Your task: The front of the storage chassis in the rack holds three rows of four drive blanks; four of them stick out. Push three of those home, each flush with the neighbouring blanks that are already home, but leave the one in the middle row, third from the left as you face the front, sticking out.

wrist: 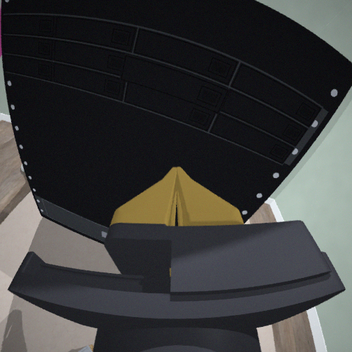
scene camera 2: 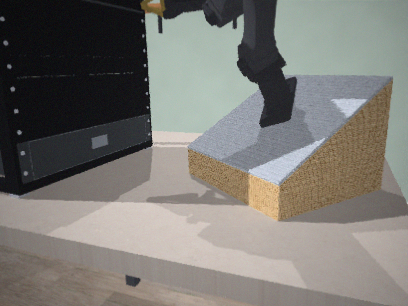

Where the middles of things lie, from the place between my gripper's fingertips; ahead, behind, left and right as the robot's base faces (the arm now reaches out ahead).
I see my gripper 23 cm short of the black rack (scene camera 2: 64, 125), 9 cm to the right of it and 13 cm above it.
